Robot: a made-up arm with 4 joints.
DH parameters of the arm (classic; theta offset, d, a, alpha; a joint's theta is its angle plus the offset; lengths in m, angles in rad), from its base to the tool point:
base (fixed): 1.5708 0.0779 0 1.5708
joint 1: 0 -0.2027 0.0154 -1.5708
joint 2: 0 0.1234 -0.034 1.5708
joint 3: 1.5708 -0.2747 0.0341 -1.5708
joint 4: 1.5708 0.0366 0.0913 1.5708
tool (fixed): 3.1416 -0.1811 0 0
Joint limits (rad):
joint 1: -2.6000..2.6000
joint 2: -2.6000..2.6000
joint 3: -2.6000..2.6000
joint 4: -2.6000..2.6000
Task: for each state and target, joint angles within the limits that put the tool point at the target. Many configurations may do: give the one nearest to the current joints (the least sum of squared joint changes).
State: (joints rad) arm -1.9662 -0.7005 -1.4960 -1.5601
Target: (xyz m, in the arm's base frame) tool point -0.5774 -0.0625 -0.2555
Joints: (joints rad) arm -2.2433 -0.4987 -1.5822 -1.4562
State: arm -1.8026 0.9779 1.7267 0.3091
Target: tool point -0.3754 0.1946 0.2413
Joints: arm -1.9467 1.4325 1.7712 0.5377
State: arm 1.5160 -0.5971 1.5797 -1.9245
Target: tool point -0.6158 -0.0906 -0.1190
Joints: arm 1.6436 -0.0622 1.4792 -2.0115
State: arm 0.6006 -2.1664 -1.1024 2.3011
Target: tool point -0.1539 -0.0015 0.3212
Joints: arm 0.3779 -1.9713 -0.7787 2.4159
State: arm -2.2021 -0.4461 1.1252 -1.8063
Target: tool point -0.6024 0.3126 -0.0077
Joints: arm -2.4553 0.1847 0.3599 -1.8011
